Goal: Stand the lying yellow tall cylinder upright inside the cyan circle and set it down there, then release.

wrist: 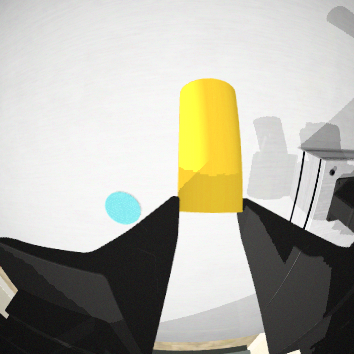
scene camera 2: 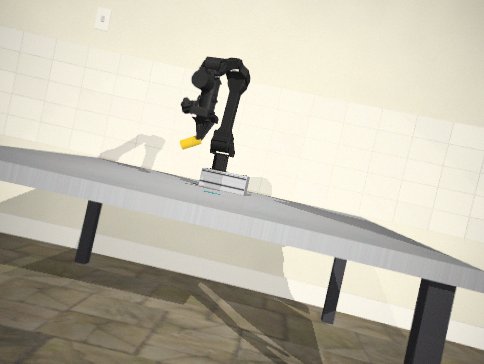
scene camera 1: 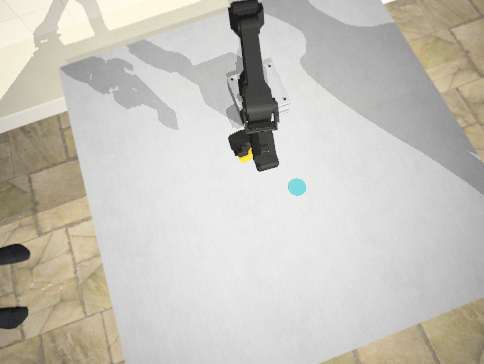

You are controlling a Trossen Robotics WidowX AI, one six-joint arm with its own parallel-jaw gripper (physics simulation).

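Frame: origin at the arm's base, x ahead, y right, z down, level; millimetres.
Seen in the pictures: gripper, fingertip midpoint: (wrist: 208, 204) (scene camera 2: 199, 140); arm's base, origin of the base link: (wrist: 344, 197) (scene camera 2: 218, 170).
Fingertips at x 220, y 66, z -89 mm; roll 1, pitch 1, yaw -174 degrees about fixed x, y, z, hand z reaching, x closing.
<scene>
Pixels of each thing's top centre, then the offset from my fingertips to it. "spot": a spot on its surface instead. Level surfaces: height alone.
- yellow tall cylinder, middle of its top: (wrist: 220, 165) (scene camera 1: 249, 149) (scene camera 2: 192, 133) dz -18, dx -2, dy +27 mm
- cyan circle, surface spot: (wrist: 123, 207) (scene camera 2: 211, 192) (scene camera 1: 296, 186) spot: dz +157, dx +113, dy -90 mm
- grey table, its level: dz +158 mm
The yellow tall cylinder (scene camera 1: 245, 156) (scene camera 2: 190, 143) (wrist: 209, 145) is held by one end in my gripper (scene camera 2: 199, 138) (wrist: 208, 204), which is shut on it. In the scene camera 2 view it hangs high above the table, closer to lying than upright, its free end pointing left and slightly down. In the scene camera 1 view the arm hides the fingertips and part of the cylinder. The cyan circle (scene camera 1: 297, 187) (scene camera 2: 211, 192) (wrist: 123, 207) lies flat on the table; in the scene camera 1 view it is right of and below the cylinder, apart from it.
The arm's pale metal base (scene camera 1: 281, 90) (scene camera 2: 223, 182) (wrist: 311, 192) stands on the grey table (scene camera 1: 210, 260) (scene camera 2: 150, 192), behind the circle. The arm's shadows fall on the table and the wall. Part of a person's dark feet (scene camera 1: 12, 254) shows on the floor at the left in the scene camera 1 view.
</scene>
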